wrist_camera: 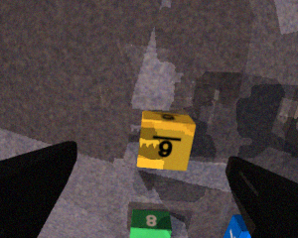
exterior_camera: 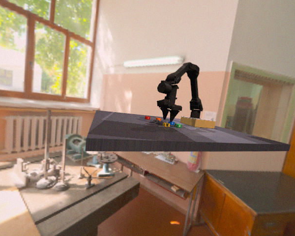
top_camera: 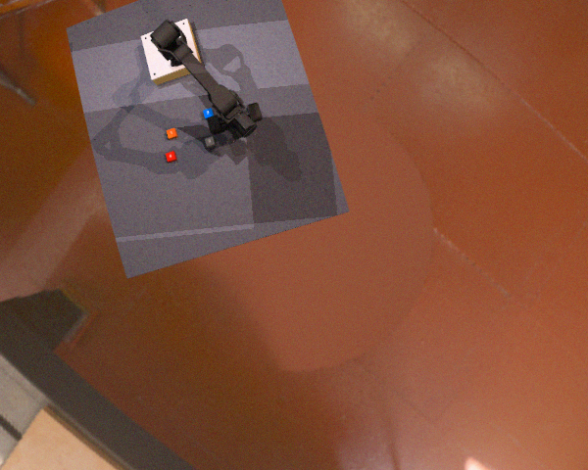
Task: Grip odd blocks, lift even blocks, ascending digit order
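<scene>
My gripper tip is now 10 mm to the left of the yellow block and 30 mm above it. From my gripper tip the other things lie so: pale grey block 40 mm ahead, 120 mm to the right, 30 mm below; then blue block 70 mm behind, 110 mm to the right, 30 mm below; then green block 90 mm behind, 20 mm to the right, 30 mm below.
</scene>
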